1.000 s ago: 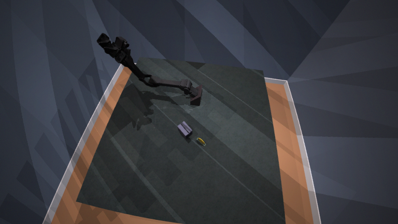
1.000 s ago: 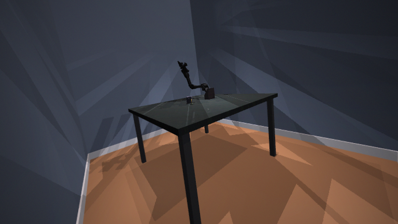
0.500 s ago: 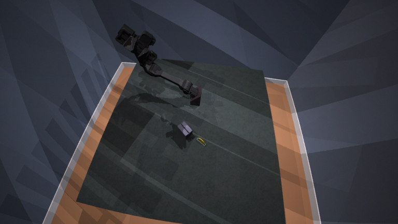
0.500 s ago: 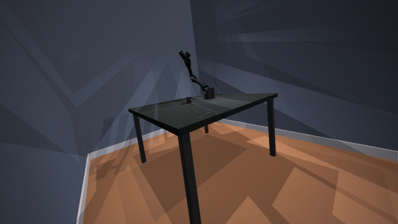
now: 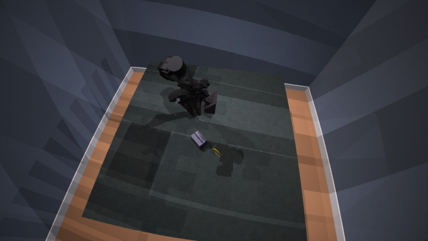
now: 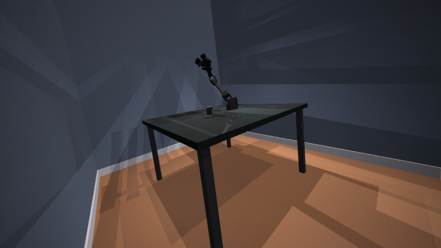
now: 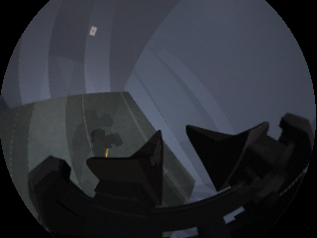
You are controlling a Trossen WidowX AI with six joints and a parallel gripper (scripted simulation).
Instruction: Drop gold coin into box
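Right now my gripper tip is 10 cm to the right of the gold coin and 46 cm above it.
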